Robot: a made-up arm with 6 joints. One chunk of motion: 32 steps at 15 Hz.
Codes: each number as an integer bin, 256 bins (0 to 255) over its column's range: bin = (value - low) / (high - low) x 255, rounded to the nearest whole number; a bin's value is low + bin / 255 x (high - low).
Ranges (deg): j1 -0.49..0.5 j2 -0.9..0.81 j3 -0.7..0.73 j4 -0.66..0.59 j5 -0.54..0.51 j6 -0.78..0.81
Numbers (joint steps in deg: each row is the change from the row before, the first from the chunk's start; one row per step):
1: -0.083 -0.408 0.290 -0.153 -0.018 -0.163
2: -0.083 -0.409 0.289 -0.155 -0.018 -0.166
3: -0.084 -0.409 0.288 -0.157 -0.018 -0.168
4: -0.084 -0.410 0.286 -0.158 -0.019 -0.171
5: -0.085 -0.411 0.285 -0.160 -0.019 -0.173
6: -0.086 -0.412 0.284 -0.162 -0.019 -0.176
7: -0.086 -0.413 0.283 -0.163 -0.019 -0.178
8: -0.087 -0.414 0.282 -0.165 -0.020 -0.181
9: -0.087 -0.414 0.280 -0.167 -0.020 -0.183
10: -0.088 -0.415 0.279 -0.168 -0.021 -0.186
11: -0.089 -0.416 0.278 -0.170 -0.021 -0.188
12: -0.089 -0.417 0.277 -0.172 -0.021 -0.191
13: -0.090 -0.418 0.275 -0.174 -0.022 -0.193
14: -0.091 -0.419 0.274 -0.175 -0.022 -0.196
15: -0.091 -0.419 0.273 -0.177 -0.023 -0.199
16: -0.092 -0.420 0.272 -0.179 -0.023 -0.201
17: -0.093 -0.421 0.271 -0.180 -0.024 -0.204
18: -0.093 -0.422 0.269 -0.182 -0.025 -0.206
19: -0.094 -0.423 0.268 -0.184 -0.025 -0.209
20: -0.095 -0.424 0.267 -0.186 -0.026 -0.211
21: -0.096 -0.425 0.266 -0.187 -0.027 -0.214
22: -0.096 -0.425 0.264 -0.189 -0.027 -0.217
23: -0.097 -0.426 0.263 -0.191 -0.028 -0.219
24: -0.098 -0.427 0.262 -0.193 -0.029 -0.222
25: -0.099 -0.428 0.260 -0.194 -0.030 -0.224
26: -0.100 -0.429 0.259 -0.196 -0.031 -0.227
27: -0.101 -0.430 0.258 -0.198 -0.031 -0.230
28: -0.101 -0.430 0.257 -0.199 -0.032 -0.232
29: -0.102 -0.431 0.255 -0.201 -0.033 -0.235
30: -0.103 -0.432 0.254 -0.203 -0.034 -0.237
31: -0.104 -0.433 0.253 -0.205 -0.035 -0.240
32: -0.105 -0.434 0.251 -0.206 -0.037 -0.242
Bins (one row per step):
1: 105 73 177 103 127 99
2: 105 73 176 103 127 98
3: 105 73 176 103 127 98
4: 105 73 176 102 127 98
5: 104 73 176 102 127 97
6: 104 73 175 102 127 97
7: 104 73 175 101 127 97
8: 104 72 175 101 126 96
9: 104 72 175 101 126 96
10: 104 72 175 100 126 95
11: 103 72 174 100 126 95
12: 103 72 174 100 126 94
13: 103 72 174 99 126 94
14: 103 72 174 99 126 94
15: 103 72 174 99 126 93
16: 103 72 173 98 126 93
17: 102 71 173 98 125 92
18: 102 71 173 98 125 92
19: 102 71 173 97 125 92
20: 102 71 172 97 125 91
21: 101 71 172 96 125 91
22: 101 71 172 96 125 90
23: 101 71 172 96 124 90
24: 101 71 172 95 124 89
25: 101 70 171 95 124 89
26: 100 70 171 95 124 89
27: 100 70 171 94 124 88
28: 100 70 171 94 123 88
29: 100 70 170 94 123 87
30: 100 70 170 93 123 87
31: 99 70 170 93 123 87
32: 99 69 170 93 122 86

